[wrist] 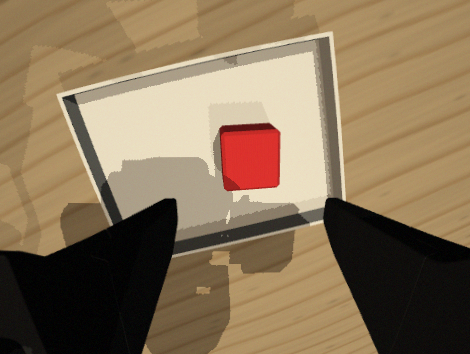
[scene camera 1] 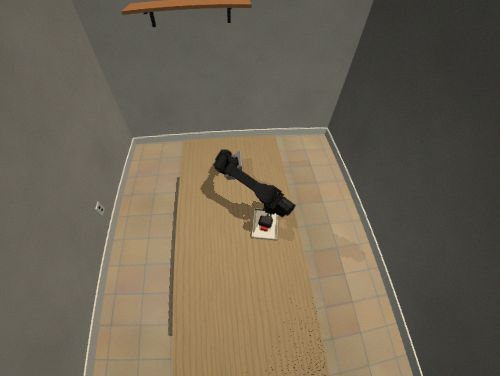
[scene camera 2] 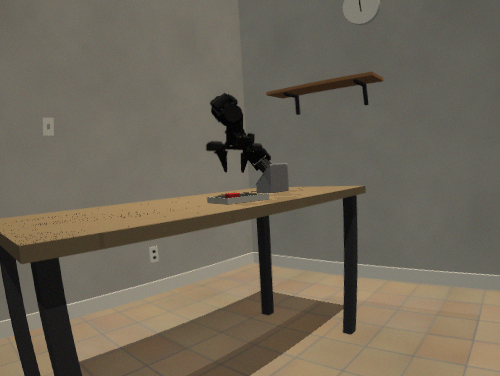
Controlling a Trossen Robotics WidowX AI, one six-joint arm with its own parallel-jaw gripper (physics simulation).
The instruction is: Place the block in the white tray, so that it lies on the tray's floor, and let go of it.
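Pixels of known places: gripper, fingertip midpoint: [wrist: 251, 209] [scene camera 1: 267, 218] [scene camera 2: 234, 172]; arm's base at its link origin: [scene camera 2: 270, 172].
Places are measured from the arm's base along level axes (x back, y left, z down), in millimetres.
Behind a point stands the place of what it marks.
Observation:
The red block [scene camera 1: 264, 228] @(x -407, y 108, z 60 mm) [scene camera 2: 232, 195] @(x -409, y 127, z 65 mm) [wrist: 251, 160] @(x -394, y 114, z 59 mm) lies on the floor of the white tray [scene camera 1: 264, 238] @(x -457, y 100, z 75 mm) [scene camera 2: 245, 199] @(x -405, y 179, z 78 mm) [wrist: 337, 120] @(x -457, y 108, z 68 mm), apart from the tray's walls. My gripper [scene camera 2: 234, 171] @(x -386, y 121, z -12 mm) [wrist: 251, 209] @(x -386, y 121, z -12 mm) is open and empty. In the second scene view it hangs well above the tray and the block. In the wrist view its two black fingers stand wide apart at the bottom, with the block beyond the gap between the tips. In the first scene view the gripper's body covers part of the tray, and its fingertips are hidden.
The tray stands on the wooden table [scene camera 1: 225, 280] @(x -638, y -124, z 88 mm) [scene camera 2: 125, 215] @(x -780, y 42, z 88 mm), near the table's right edge in the first scene view. The arm's grey base [scene camera 2: 273, 178] @(x -37, y 40, z 26 mm) stands on the table behind the tray. A wooden shelf [scene camera 1: 187, 6] [scene camera 2: 325, 85] hangs on the wall.

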